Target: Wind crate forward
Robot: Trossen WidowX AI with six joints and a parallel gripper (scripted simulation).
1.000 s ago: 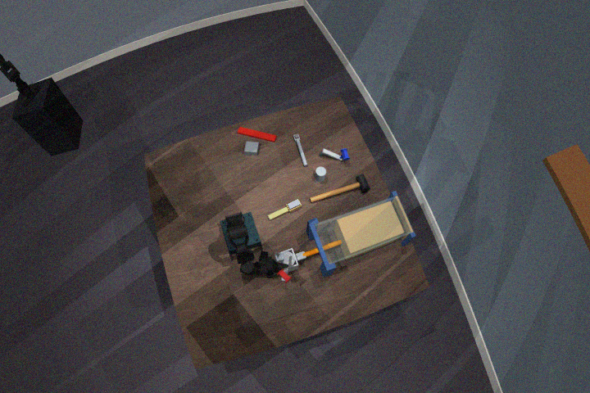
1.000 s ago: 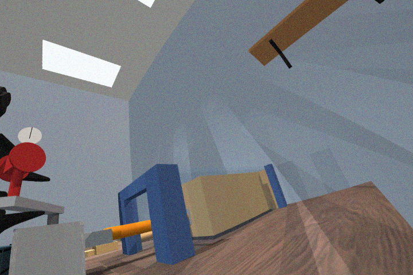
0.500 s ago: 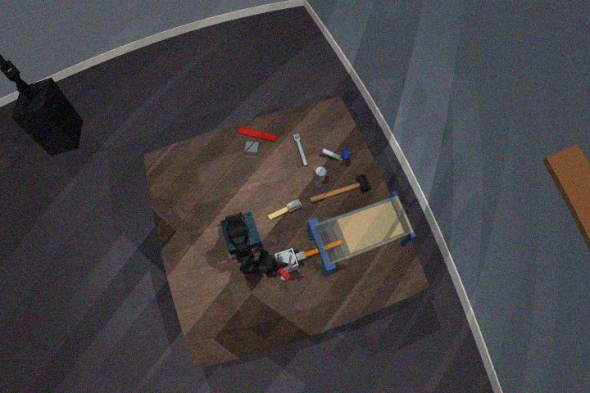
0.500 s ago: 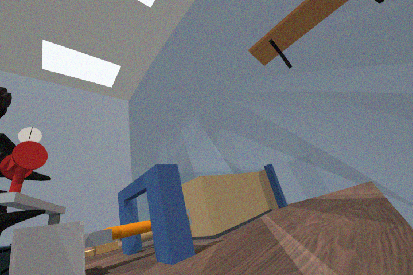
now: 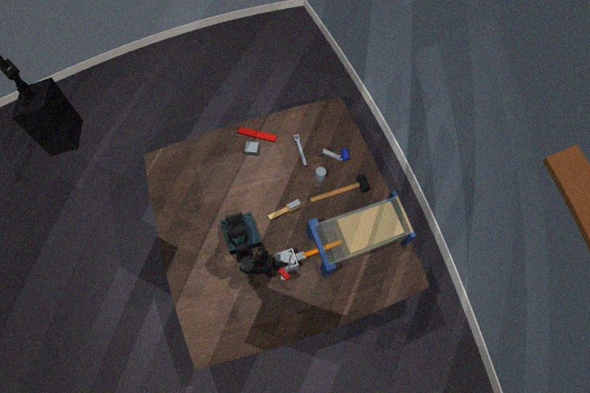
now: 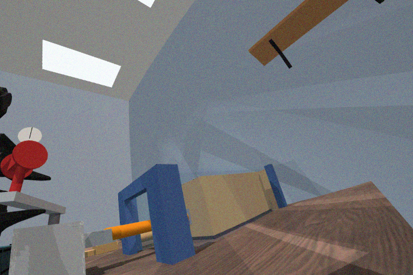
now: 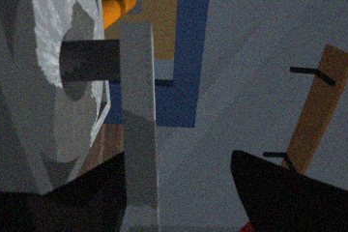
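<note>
Now: gripper tip 2 cm past the red-knobbed winch handle, 1 cm to the left of it and 1 cm above it. Round my gripper tip: blue steel frame (16 cm ahead, 7 cm to the left, 3 cm below); red knob (3 cm behind, 5 cm to the right, 3 cm above); grey winch (1 cm behind, 3 cm to the left, 10 cm below).
</note>
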